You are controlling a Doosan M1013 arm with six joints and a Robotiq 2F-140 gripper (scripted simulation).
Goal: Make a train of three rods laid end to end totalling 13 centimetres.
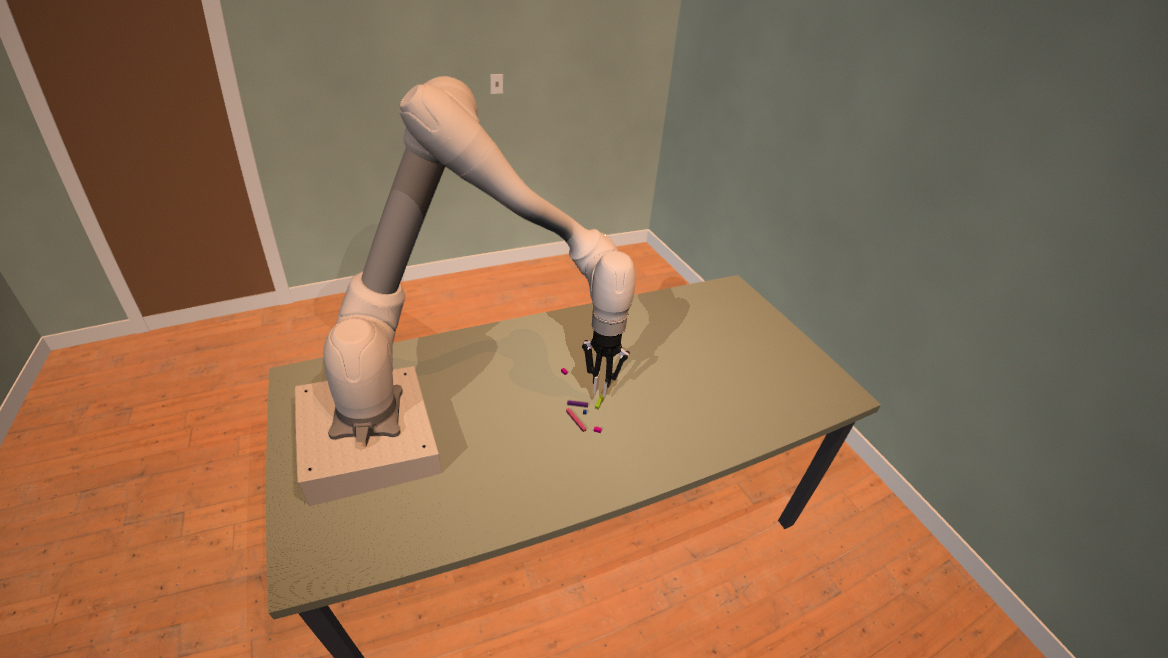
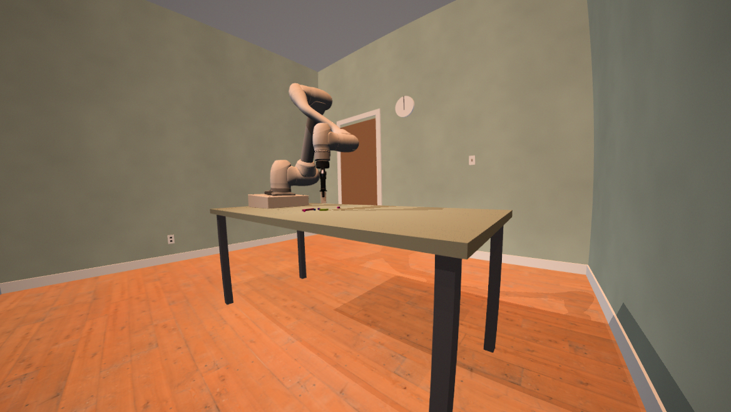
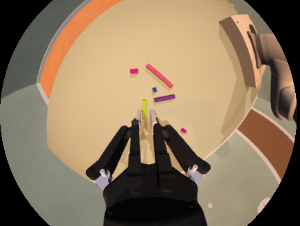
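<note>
The lime rod lies 70 mm below my hand. The rest, counted from my hand: blue rod (70 mm below, 50 mm behind, 30 mm to the right); pink rod (80 mm behind, 70 mm below, 60 mm to the right); purple rod (70 mm below, 60 mm behind).
</note>
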